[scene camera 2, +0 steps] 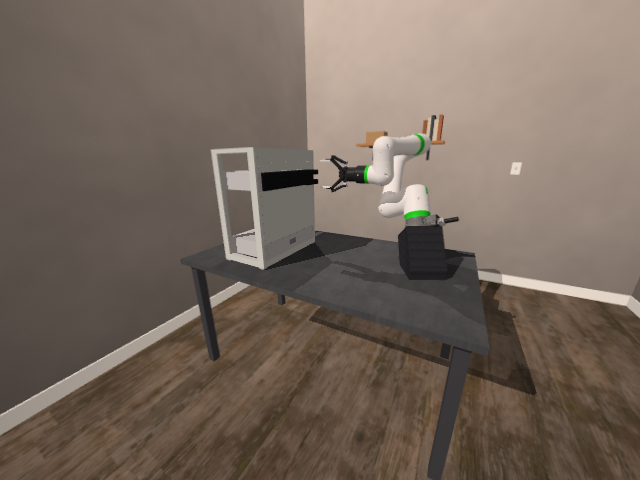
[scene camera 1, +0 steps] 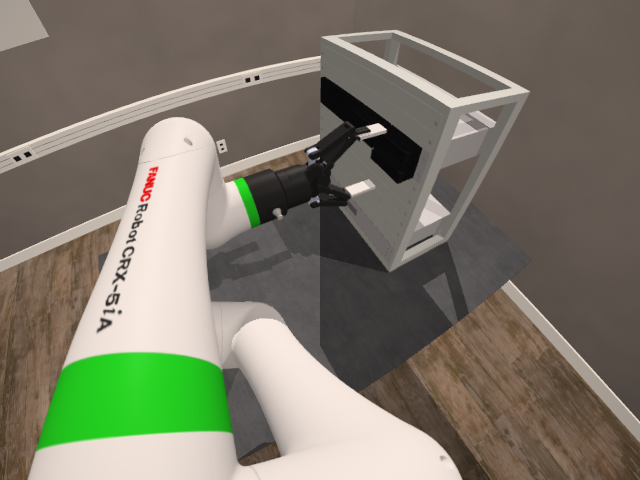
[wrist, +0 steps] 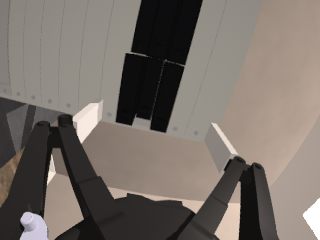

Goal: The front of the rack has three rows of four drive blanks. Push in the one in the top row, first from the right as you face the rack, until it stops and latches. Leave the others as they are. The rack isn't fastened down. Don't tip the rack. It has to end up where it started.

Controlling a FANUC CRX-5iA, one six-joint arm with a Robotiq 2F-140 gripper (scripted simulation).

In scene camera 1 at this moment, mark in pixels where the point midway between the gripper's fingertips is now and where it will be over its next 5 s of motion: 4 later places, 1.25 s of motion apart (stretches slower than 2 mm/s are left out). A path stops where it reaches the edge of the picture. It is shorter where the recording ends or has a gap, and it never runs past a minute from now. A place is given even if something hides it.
My gripper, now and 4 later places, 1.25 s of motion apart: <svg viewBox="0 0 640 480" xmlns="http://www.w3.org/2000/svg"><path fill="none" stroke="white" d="M376 158L375 152L389 145L396 143L398 142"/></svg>
